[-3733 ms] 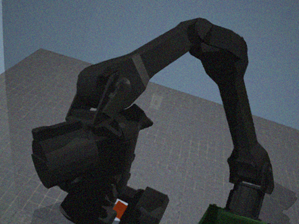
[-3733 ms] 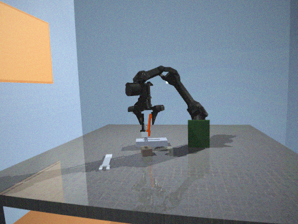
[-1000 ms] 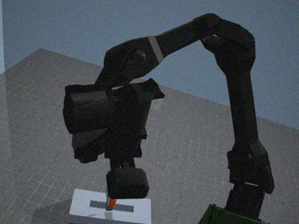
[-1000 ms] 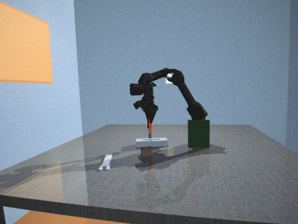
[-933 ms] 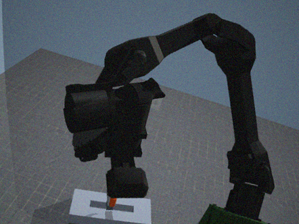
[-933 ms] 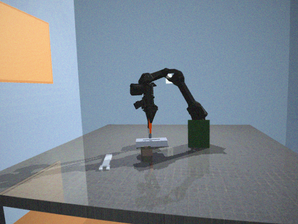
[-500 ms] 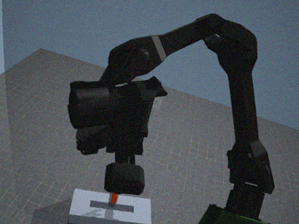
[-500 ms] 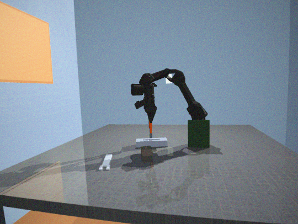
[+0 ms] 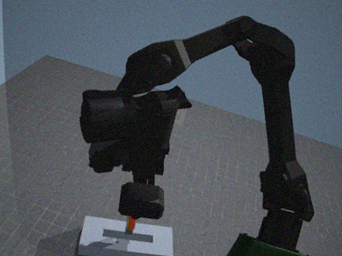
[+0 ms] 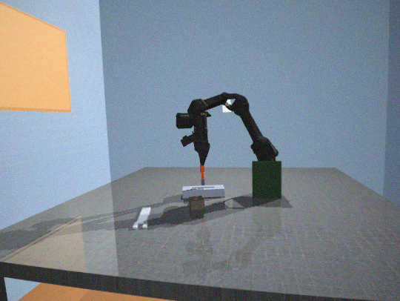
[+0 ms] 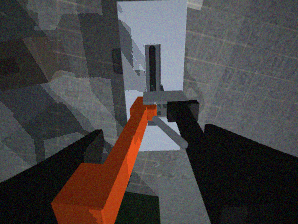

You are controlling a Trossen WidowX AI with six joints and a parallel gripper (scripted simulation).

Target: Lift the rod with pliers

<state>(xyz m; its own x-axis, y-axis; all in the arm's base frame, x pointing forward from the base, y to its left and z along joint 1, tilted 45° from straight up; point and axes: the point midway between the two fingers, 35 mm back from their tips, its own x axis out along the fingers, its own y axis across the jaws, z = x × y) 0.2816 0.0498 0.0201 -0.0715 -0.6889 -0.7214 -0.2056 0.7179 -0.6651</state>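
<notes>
Now: gripper tip 12 cm above the grey channel block. The rest, counted from my gripper tip: brown holster (15 cm to the left, 13 cm below); then orange handle (2 cm to the left); then small white forked piece (31 cm to the left, 15 cm ahead, 13 cm below).
</notes>
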